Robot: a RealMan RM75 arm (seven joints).
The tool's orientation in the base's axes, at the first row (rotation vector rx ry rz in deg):
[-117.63 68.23 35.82]
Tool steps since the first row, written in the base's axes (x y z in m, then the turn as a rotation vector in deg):
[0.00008 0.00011 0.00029 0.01 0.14 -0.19]
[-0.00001 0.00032 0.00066 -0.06 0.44 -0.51]
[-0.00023 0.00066 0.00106 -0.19 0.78 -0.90]
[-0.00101 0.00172 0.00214 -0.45 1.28 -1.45]
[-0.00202 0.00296 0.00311 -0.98 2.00 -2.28]
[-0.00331 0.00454 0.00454 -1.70 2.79 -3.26]
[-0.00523 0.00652 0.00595 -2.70 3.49 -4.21]
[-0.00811 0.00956 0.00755 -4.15 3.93 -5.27]
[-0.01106 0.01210 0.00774 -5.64 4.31 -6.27]
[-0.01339 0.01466 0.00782 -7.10 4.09 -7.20]
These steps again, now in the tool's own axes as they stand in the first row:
[-0.00022 -0.00020 -0.00011 0.06 0.00 0.23]
[-0.00064 -0.00031 -0.00019 0.08 0.06 0.67]
[-0.00120 -0.00036 -0.00019 0.09 0.17 1.19]
[-0.00290 -0.00039 -0.00005 0.07 0.39 1.95]
[-0.00473 -0.00024 0.00031 -0.01 0.86 3.07]
[-0.00719 -0.00011 0.00065 -0.12 1.52 4.36]
[-0.01016 0.00044 0.00134 -0.32 2.45 5.58]
[-0.01430 0.00139 0.00277 -0.52 3.90 6.70]
[-0.01723 0.00303 0.00475 -0.74 5.39 7.75]
[-0.01980 0.00415 0.00678 -0.67 7.05 8.30]

